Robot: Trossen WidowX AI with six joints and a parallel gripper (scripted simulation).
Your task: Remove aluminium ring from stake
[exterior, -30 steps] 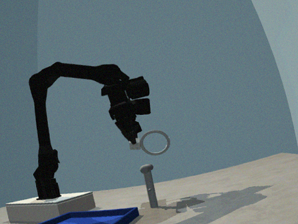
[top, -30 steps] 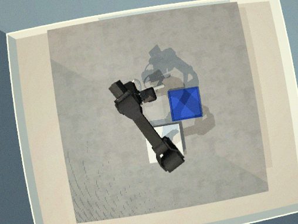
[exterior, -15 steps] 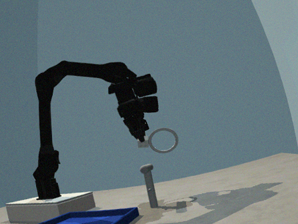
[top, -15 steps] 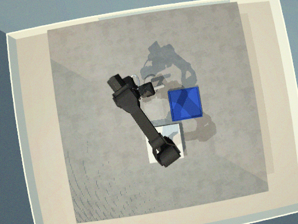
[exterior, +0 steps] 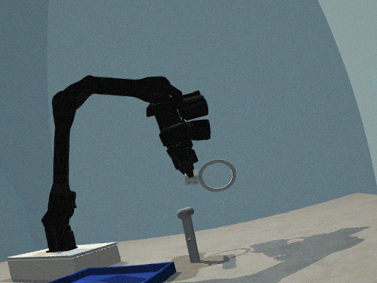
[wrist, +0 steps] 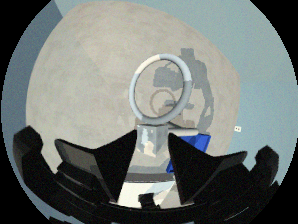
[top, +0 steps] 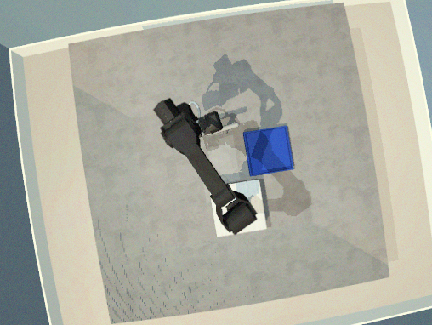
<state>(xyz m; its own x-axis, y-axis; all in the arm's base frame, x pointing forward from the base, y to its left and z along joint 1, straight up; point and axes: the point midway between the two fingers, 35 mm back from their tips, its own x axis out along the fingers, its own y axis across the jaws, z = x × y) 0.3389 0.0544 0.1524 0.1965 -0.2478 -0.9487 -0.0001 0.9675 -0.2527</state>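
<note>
Now: the blue tray 16 cm behind my gripper tip, 25 cm to the right of it and 17 cm below it. From my gripper tip the other things lie so: aluminium ring: 5 cm ahead.
</note>
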